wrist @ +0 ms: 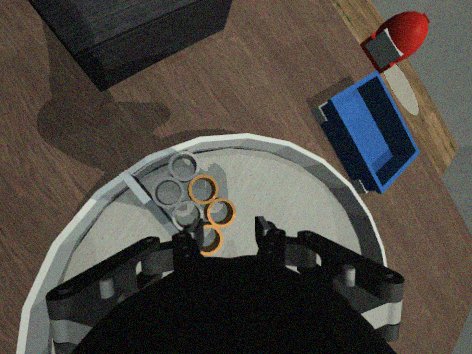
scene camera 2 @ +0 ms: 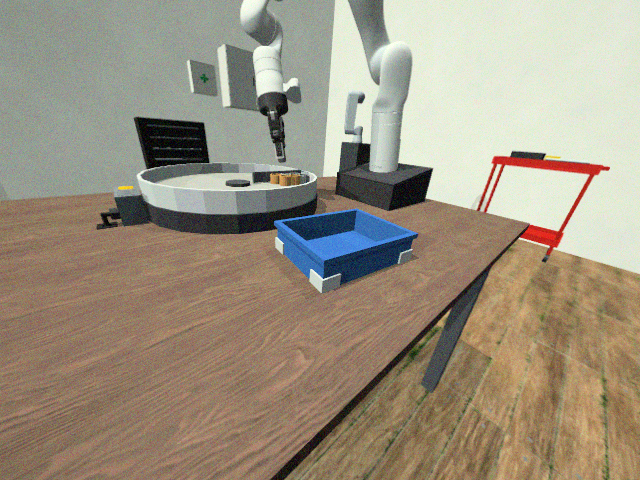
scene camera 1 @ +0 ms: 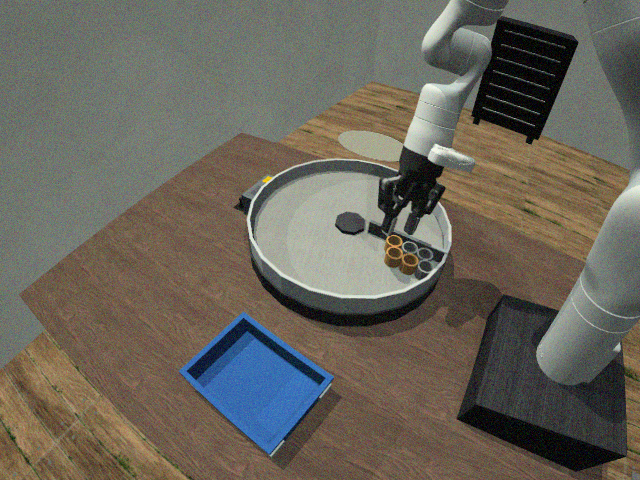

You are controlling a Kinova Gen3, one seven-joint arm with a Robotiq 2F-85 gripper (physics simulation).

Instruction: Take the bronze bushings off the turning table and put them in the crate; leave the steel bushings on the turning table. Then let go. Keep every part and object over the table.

Labels:
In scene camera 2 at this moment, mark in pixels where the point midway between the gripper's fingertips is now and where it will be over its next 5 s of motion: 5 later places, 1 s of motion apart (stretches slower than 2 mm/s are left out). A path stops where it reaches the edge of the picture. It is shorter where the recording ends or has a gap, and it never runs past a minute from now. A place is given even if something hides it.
My gripper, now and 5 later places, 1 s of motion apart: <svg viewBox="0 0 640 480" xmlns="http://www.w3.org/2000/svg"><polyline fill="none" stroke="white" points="281,160 276,173 281,163 278,172 279,173 291,172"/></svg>

